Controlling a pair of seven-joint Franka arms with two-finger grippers.
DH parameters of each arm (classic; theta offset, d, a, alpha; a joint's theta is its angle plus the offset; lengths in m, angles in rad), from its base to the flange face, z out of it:
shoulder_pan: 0 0.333 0 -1.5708
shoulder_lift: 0 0 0 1.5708
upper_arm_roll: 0 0.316 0.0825 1.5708
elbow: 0 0 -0.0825 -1.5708
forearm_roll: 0 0.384 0 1.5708
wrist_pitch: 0 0 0.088 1.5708
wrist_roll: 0 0.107 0 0
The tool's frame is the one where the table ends.
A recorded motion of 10 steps. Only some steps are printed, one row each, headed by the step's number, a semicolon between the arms.
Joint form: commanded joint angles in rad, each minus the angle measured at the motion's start. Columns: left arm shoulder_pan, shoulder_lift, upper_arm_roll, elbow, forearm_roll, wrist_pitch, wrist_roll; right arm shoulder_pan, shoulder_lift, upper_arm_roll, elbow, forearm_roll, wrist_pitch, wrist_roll.
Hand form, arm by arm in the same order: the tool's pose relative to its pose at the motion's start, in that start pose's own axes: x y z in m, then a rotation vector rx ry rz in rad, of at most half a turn. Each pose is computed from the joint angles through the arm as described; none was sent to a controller.
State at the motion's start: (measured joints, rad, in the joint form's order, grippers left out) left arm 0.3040 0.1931 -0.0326 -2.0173 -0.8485 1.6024 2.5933; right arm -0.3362 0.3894 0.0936 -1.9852 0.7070 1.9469 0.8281
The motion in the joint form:
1: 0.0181 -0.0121 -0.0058 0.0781 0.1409 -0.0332 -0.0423; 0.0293 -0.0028 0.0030 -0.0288 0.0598 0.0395 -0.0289
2: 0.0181 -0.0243 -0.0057 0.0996 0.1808 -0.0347 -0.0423; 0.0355 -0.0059 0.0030 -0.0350 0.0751 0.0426 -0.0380
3: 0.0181 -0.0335 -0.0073 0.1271 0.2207 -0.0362 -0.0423; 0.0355 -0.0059 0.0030 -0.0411 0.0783 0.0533 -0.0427
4: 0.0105 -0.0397 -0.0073 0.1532 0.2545 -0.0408 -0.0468; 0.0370 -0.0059 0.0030 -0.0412 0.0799 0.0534 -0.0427
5: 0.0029 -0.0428 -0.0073 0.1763 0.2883 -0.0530 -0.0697; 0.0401 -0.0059 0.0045 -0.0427 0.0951 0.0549 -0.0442
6: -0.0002 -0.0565 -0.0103 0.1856 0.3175 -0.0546 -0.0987; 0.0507 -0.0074 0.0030 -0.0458 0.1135 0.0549 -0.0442
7: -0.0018 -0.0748 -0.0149 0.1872 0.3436 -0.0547 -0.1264; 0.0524 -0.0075 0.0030 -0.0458 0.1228 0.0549 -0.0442
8: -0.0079 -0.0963 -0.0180 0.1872 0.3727 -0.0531 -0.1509; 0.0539 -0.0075 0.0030 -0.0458 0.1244 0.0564 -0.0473
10: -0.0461 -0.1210 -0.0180 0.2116 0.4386 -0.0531 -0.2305; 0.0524 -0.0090 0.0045 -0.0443 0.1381 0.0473 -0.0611
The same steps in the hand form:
1: 0.0131 -0.0064 -0.0313 -0.0910 -0.1035 0.0162; -0.0093 -0.0015 0.0176 0.0261 -0.0215 -0.0134
2: 0.0210 -0.0096 -0.0419 -0.1115 -0.1457 0.0382; -0.0123 -0.0014 0.0205 0.0315 -0.0300 -0.0188
3: 0.0297 -0.0145 -0.0530 -0.1313 -0.1899 0.0624; -0.0106 -0.0004 0.0218 0.0368 -0.0263 -0.0181
4: 0.0387 -0.0204 -0.0599 -0.1531 -0.2252 0.0820; -0.0113 -0.0006 0.0224 0.0368 -0.0273 -0.0185
5: 0.0462 -0.0247 -0.0643 -0.1790 -0.2528 0.0775; -0.0135 -0.0015 0.0244 0.0435 -0.0371 -0.0161
6: 0.0550 -0.0265 -0.0689 -0.1931 -0.2857 0.0653; -0.0180 -0.0024 0.0282 0.0473 -0.0489 -0.0139
7: 0.0642 -0.0269 -0.0724 -0.2043 -0.3166 0.0527; -0.0191 -0.0030 0.0288 0.0520 -0.0549 -0.0113
8: 0.0751 -0.0275 -0.0751 -0.2176 -0.3518 0.0462; -0.0197 -0.0034 0.0292 0.0531 -0.0548 -0.0147
10: 0.0988 -0.0378 -0.0747 -0.2511 -0.4313 0.0198; -0.0218 -0.0039 0.0287 0.0581 -0.0694 -0.0252

